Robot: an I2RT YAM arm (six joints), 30 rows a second.
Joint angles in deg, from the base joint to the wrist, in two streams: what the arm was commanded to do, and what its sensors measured. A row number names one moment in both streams.
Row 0, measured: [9.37 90.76 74.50 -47.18 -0.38 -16.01]
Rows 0 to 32, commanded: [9.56 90.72 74.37 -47.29 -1.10 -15.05]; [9.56 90.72 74.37 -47.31 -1.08 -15.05]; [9.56 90.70 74.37 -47.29 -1.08 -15.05]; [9.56 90.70 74.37 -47.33 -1.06 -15.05]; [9.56 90.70 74.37 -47.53 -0.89 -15.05]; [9.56 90.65 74.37 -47.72 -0.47 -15.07]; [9.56 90.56 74.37 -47.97 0.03 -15.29]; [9.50 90.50 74.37 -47.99 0.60 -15.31]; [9.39 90.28 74.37 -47.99 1.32 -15.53]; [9.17 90.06 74.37 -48.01 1.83 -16.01]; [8.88 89.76 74.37 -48.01 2.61 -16.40]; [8.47 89.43 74.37 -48.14 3.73 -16.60]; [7.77 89.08 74.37 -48.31 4.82 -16.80]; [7.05 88.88 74.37 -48.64 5.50 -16.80]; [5.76 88.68 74.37 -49.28 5.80 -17.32]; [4.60 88.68 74.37 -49.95 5.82 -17.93]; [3.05 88.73 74.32 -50.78 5.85 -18.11]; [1.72 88.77 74.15 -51.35 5.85 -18.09]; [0.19 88.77 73.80 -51.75 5.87 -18.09]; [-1.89 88.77 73.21 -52.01 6.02 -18.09]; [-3.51 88.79 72.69 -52.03 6.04 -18.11]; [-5.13 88.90 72.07 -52.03 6.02 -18.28]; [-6.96 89.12 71.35 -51.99 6.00 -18.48]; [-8.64 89.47 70.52 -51.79 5.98 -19.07]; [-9.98 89.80 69.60 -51.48 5.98 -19.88]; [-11.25 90.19 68.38 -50.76 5.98 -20.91]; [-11.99 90.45 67.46 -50.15 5.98 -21.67]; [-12.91 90.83 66.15 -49.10 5.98 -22.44]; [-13.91 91.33 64.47 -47.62 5.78 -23.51]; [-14.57 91.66 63.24 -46.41 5.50 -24.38]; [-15.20 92.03 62.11 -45.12 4.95 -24.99]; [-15.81 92.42 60.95 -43.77 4.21 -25.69]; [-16.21 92.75 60.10 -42.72 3.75 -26.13]
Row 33, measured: [-14.98 91.37 62.67 -44.36 5.74 -22.63]
